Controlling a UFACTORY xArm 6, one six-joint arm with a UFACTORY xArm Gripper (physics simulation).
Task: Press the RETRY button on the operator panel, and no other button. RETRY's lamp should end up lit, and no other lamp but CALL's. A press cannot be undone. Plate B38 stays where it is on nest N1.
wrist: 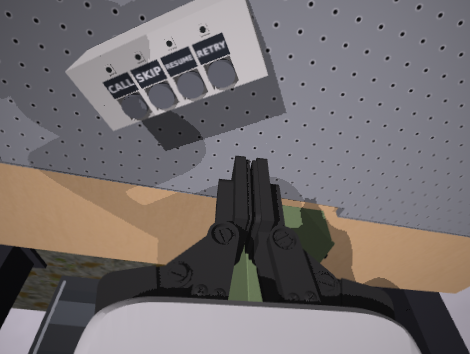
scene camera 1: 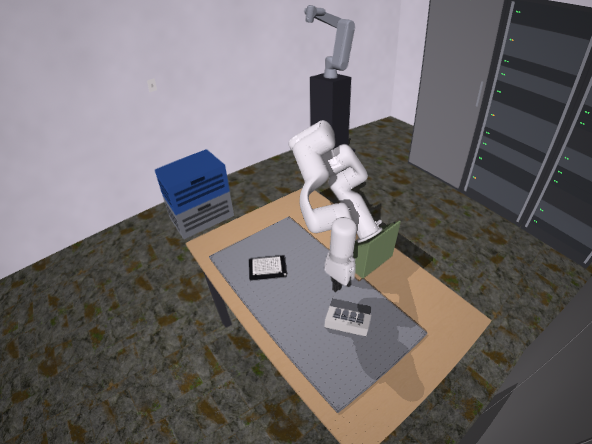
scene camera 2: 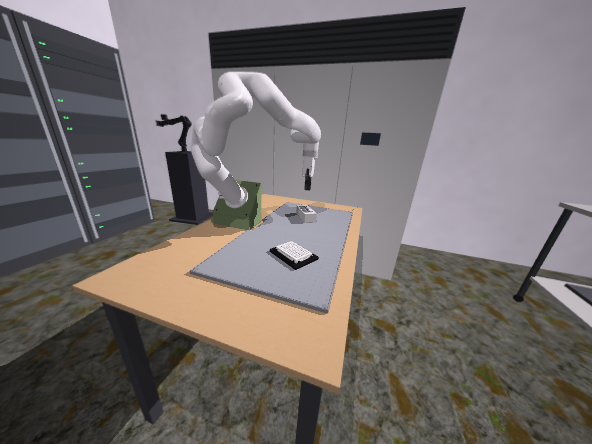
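Pixels of known places: gripper, fingertip midpoint: (wrist: 246, 176) (scene camera 1: 336, 288) (scene camera 2: 307, 190); arm's base, origin of the base link: (scene camera 1: 369, 235) (scene camera 2: 237, 197).
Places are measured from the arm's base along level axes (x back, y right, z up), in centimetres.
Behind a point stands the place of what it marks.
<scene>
The operator panel (scene camera 1: 346, 327) @[y -18.4, x -38.1, z -9.6 cm] (scene camera 2: 308, 217) @[y -8.7, x -37.7, z -9.8 cm] (wrist: 252, 55) @[y -9.5, x -37.4, z -7.7 cm] is a pale box with four round grey buttons. In the wrist view the labels read CALL, SKIP, RESUME and RETRY. The RETRY button (wrist: 221, 75) @[y -11.9, x -35.6, z -7.4 cm] is at the right end, beside the RESUME button (wrist: 191, 85) @[y -14.6, x -34.4, z -7.4 cm]; the SKIP button (wrist: 161, 96) @[y -17.3, x -33.0, z -7.4 cm] and CALL button (wrist: 136, 106) @[y -19.8, x -31.7, z -7.4 cm] are farther left. RETRY's lamp (wrist: 202, 29) @[y -13.7, x -39.1, z -7.6 cm] and the other lamps look dark. My gripper (scene camera 1: 336, 289) @[y -10.3, x -35.8, z 5.3 cm] (scene camera 2: 307, 189) @[y -10.3, x -35.8, z 5.3 cm] (wrist: 246, 176) @[y -10.3, x -35.8, z 5.3 cm] is shut and empty, above and apart from the panel, towards its button side. White plate B38 (scene camera 1: 267, 265) @[y 27.8, x -36.4, z -10.7 cm] (scene camera 2: 294, 251) @[y 29.1, x -37.0, z -10.5 cm] lies on black nest N1 (scene camera 1: 265, 277) @[y 24.1, x -41.0, z -12.1 cm] (scene camera 2: 306, 262) @[y 33.4, x -42.4, z -11.9 cm].
The panel and nest stand on a grey perforated board (scene camera 1: 300, 320) @[y -1.9, x -46.0, z -12.9 cm] (scene camera 2: 260, 280) @[y 46.4, x -29.0, z -12.9 cm] on the wooden table (scene camera 1: 450, 310) @[y -46.7, x -0.4, z -14.2 cm] (scene camera 2: 200, 310) @[y 61.1, x -17.1, z -14.2 cm]. A green block (scene camera 1: 378, 250) @[y -7.4, x -3.6, z -1.5 cm] (scene camera 2: 237, 212) @[y 6.0, x -2.7, z -6.0 cm] carries the arm's base at the board's edge. Blue and grey crates (scene camera 1: 192, 182) stand beyond the table.
</scene>
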